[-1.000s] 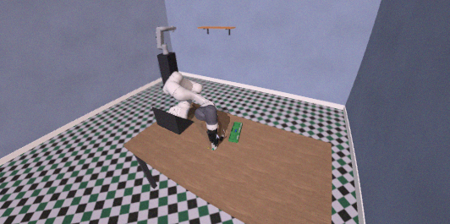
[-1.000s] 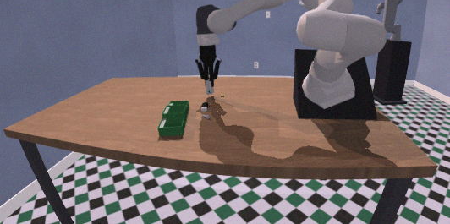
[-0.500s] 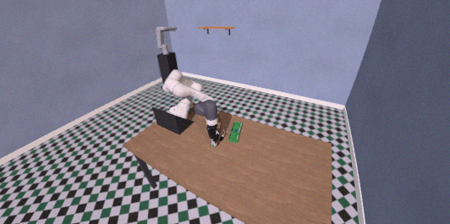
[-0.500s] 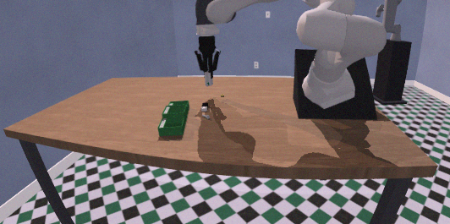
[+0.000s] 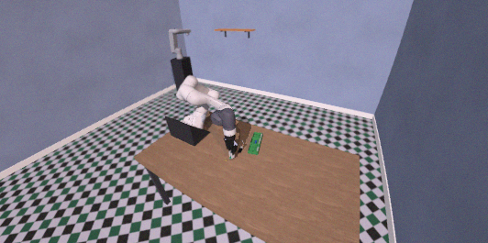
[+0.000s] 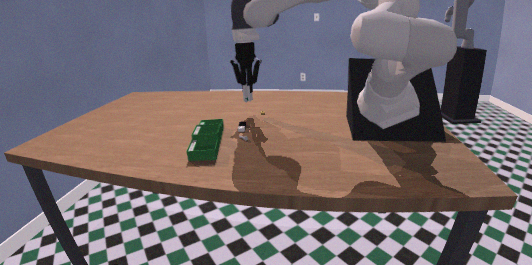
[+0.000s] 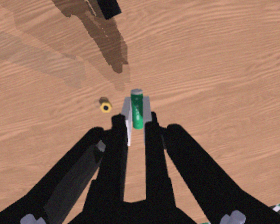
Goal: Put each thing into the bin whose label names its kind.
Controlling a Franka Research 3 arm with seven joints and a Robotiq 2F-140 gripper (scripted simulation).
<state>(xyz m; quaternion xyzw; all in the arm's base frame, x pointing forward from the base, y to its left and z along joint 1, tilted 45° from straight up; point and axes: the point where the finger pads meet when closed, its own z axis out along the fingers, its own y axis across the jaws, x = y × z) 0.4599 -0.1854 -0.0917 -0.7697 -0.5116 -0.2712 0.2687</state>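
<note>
The joined green bins is 110 mm ahead of my hand, 260 mm to the left of it and 70 mm below it. From my hand the other things lie so: green cylinder (30 mm below); then yellow thing (60 mm behind, 90 mm below); then black-and-white block (10 mm ahead, 150 mm to the left, 90 mm below).
</note>
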